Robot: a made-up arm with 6 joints. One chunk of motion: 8 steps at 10 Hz.
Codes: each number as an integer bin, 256 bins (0 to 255) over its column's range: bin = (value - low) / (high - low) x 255, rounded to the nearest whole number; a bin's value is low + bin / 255 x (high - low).
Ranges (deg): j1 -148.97..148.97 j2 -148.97..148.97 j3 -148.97..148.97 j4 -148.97..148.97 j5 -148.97..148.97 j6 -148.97..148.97
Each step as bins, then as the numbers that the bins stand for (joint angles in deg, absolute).
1 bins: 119 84 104 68 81 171
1 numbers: -9.93 -50.83 -27.46 -69.52 -54.33 50.83
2 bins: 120 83 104 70 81 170
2 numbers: -8.76 -51.99 -27.46 -67.18 -54.33 49.66
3 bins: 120 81 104 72 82 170
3 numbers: -8.76 -54.33 -27.46 -64.85 -53.16 49.66
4 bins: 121 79 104 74 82 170
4 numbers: -7.59 -56.67 -27.46 -62.51 -53.16 49.66
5 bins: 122 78 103 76 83 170
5 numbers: -6.43 -57.84 -28.63 -60.17 -51.99 49.66
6 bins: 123 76 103 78 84 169
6 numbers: -5.26 -60.17 -28.63 -57.84 -50.83 48.49
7 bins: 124 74 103 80 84 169
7 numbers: -4.09 -62.51 -28.63 -55.50 -50.83 48.49
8 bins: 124 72 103 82 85 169
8 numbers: -4.09 -64.85 -28.63 -53.16 -49.66 48.49
